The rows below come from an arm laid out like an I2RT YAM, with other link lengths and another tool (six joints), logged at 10 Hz.
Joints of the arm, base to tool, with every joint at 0 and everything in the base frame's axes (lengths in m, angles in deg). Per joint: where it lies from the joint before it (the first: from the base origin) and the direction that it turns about. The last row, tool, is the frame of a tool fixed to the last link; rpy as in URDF.
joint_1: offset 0 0 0.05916 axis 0 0 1
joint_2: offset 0.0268 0.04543 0.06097 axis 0 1 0
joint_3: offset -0.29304 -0.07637 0 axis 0 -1 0
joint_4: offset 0.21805 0.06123 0.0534 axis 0 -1 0
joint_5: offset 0.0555 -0.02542 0.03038 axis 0 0 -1
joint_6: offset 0.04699 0 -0.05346 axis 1 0 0
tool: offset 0.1 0.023 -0.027 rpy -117 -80.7 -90
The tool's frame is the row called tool.
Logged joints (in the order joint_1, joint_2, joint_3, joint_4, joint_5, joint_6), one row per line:
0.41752 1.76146 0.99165 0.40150 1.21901 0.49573
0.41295 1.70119 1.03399 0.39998 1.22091 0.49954
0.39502 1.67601 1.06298 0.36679 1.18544 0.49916
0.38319 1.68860 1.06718 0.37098 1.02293 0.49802
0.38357 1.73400 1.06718 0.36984 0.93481 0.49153
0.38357 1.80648 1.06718 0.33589 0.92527 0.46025
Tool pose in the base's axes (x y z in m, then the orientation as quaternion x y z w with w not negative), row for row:
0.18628 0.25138 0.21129 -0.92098 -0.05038 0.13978 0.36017
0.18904 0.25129 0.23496 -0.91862 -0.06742 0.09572 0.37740
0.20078 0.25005 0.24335 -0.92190 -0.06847 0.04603 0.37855
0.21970 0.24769 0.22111 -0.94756 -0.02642 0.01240 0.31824
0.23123 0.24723 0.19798 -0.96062 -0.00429 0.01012 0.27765
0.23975 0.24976 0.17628 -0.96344 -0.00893 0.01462 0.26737
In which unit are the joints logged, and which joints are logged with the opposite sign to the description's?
The joints are logged in radians. Opposite sign: joint_4, joint_5.
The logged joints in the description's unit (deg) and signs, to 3 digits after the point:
23.922 100.924 56.817 -23.004 -69.844 28.403
23.660 97.471 59.243 -22.917 -69.953 28.622
22.633 96.028 60.904 -21.016 -67.921 28.600
21.955 96.750 61.145 -21.256 -58.610 28.534
21.977 99.351 61.145 -21.190 -53.561 28.163
21.977 103.504 61.145 -19.245 -53.014 26.370

